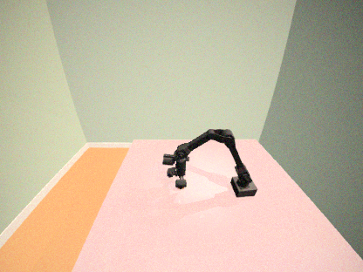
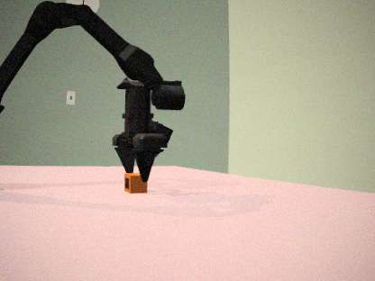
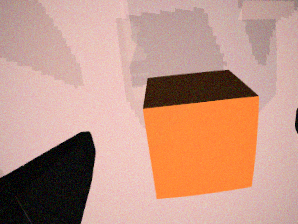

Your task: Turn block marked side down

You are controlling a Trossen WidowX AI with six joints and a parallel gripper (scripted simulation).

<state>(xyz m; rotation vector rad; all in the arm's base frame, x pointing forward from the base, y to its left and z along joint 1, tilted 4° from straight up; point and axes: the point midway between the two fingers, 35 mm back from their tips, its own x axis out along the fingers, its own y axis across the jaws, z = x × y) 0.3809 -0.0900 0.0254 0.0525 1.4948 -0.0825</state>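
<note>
Now: the orange block 10 mm below my gripper tip and 10 mm behind it.
</note>
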